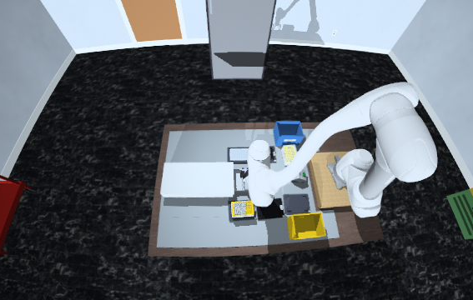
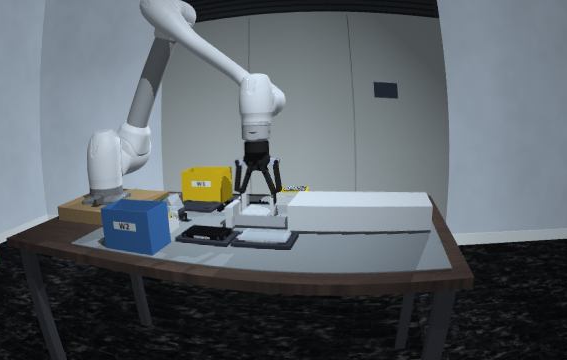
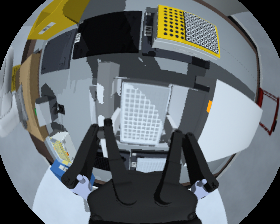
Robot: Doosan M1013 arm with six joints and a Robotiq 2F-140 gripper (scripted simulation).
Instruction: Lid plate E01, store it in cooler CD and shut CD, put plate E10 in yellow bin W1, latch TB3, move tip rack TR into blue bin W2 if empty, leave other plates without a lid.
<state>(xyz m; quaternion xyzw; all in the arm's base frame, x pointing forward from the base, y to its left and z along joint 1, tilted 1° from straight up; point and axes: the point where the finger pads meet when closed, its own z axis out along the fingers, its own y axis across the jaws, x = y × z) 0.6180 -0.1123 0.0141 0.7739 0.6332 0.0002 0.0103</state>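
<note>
Now: hand 30 mm short of the drawer, 30 mm above it and 10 mm to the left of it. The rest, counted from my hand: yellow tip rack TR 160 mm to the left, 90 mm ahead; white well plate 20 mm below; grey plate lid 10 mm below.
</note>
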